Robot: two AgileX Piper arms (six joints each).
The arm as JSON. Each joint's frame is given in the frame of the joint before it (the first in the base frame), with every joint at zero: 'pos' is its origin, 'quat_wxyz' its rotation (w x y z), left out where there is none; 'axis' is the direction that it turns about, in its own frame. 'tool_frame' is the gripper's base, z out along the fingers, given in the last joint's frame.
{
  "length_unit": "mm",
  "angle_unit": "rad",
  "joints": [
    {
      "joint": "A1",
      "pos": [
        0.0,
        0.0,
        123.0
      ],
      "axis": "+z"
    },
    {
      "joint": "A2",
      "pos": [
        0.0,
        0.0,
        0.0
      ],
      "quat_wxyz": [
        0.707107,
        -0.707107,
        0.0,
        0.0
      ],
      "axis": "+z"
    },
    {
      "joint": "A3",
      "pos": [
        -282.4,
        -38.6,
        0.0
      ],
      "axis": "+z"
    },
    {
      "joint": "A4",
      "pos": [
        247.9,
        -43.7,
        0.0
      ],
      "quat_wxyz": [
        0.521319,
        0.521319,
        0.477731,
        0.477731
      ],
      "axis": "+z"
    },
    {
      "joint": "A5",
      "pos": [
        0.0,
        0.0,
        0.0
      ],
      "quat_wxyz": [
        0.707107,
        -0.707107,
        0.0,
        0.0
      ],
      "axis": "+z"
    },
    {
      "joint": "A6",
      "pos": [
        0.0,
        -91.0,
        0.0
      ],
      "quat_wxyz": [
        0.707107,
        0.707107,
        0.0,
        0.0
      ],
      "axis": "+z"
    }
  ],
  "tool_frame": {
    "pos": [
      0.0,
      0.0,
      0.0
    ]
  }
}
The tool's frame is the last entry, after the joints.
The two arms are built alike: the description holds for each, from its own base.
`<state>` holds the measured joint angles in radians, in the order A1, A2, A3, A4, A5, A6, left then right.
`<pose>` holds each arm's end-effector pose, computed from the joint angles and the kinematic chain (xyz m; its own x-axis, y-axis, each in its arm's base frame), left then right.
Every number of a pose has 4 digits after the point.
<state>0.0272 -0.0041 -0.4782 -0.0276 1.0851 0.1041 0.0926 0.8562 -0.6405 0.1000 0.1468 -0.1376</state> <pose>-0.0040 -0.0023 0.2693 -0.4912 0.0777 -0.8676 0.0389 0.9970 0.0673 0.1823 0.0183 0.3266 -0.2657 -0.0635 -0.9620 -0.1168 0.9926 -0.0333</pose>
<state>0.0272 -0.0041 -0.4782 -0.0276 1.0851 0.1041 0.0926 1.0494 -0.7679 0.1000 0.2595 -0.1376</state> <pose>-0.0040 -0.0023 0.2693 -0.4912 0.0777 -0.8676 0.0389 0.9970 0.0673 0.2237 0.0231 0.3204 -0.4303 -0.0810 -0.8990 -0.1331 0.9908 -0.0256</pose>
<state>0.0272 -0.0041 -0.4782 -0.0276 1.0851 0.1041 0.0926 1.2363 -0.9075 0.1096 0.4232 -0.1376</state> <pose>-0.0040 -0.0023 0.2693 -0.4912 0.0777 -0.8676 0.0389 0.9970 0.0673 0.2626 0.0285 0.3078 -0.6073 -0.0941 -0.7889 -0.1506 0.9886 -0.0020</pose>
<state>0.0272 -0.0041 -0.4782 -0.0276 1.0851 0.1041 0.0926 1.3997 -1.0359 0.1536 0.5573 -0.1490</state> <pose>-0.0040 -0.0023 0.2693 -0.4912 0.0777 -0.8676 0.0389 0.9970 0.0673 0.2965 0.0349 0.2936 -0.7310 -0.0863 -0.6769 -0.1601 0.9860 0.0472</pose>
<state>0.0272 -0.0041 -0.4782 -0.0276 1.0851 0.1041 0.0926 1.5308 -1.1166 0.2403 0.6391 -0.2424</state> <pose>-0.0040 -0.0023 0.2693 -0.4912 0.0777 -0.8676 0.0389 0.9970 0.0673 0.3215 0.0428 0.2736 -0.8019 -0.1224 -0.5848 -0.2124 0.9733 0.0876</pose>
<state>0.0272 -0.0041 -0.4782 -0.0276 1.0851 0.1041 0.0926 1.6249 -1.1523 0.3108 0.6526 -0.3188</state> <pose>-0.0040 -0.0023 0.2693 -0.4912 0.0777 -0.8676 0.0389 0.9970 0.0673 0.3386 0.0484 0.2530 -0.8306 -0.1451 -0.5377 -0.2463 0.9616 0.1210</pose>
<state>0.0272 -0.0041 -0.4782 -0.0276 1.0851 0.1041 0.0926 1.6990 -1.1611 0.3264 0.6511 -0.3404</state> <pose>-0.0040 -0.0023 0.2693 -0.4912 0.0777 -0.8676 0.0389 0.9970 0.0673 0.3489 0.0502 0.2301 -0.8595 -0.1560 -0.4868 -0.2498 0.9590 0.1338</pose>
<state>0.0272 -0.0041 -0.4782 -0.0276 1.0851 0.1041 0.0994 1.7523 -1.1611 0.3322 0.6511 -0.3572</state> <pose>-0.0040 -0.0023 0.2693 -0.4912 0.0777 -0.8676 0.0389 0.9970 0.0673 0.3538 0.0534 0.2113 -0.8794 -0.1756 -0.4425 -0.2611 0.9552 0.1397</pose>
